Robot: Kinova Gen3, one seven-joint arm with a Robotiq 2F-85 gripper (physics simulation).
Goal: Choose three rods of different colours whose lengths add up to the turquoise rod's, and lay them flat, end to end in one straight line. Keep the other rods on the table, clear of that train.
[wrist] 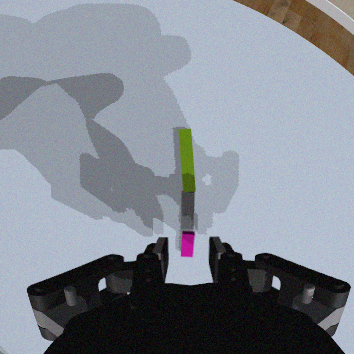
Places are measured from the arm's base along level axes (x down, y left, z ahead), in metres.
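Pixels of known places: gripper, fingertip midpoint: (188, 249).
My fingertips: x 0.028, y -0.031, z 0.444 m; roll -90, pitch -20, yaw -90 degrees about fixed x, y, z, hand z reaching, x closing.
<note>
For each thing: its top centre in the pictures, then the offset to it from my fingertips. Level surfaces: height alone.
- lime-green rod at its top centre: (186, 159) dx +0.019, dy +0.024, dz +0.062 m
- dark grey rod at its top centre: (187, 210) dx +0.019, dy +0.010, dz +0.024 m
- short magenta rod at its top centre: (187, 245) dx +0.019, dy -0.001, dz -0.004 m
- pale blue-grey round table top at its surface level: dx +0.029 m
A lime-green rod (186, 155) lies flat near the middle of the wrist view. A dark grey rod (187, 207) follows its lower end, the two ends meeting with a very slight bend. A short magenta rod (187, 245) is at the grey rod's lower end, nearly in line; whether they touch or a thin gap remains is hard to tell. My gripper (188, 249) is partly open, its fingers apart on either side of the magenta rod with space at both sides, holding nothing. The turquoise rod does not show in this view.
The pale blue-grey round table top (280, 150) carries the arm's broad shadows, which fall over the left and around the rods. The table's curved edge runs across the upper right, with wooden floor (300, 22) beyond it.
</note>
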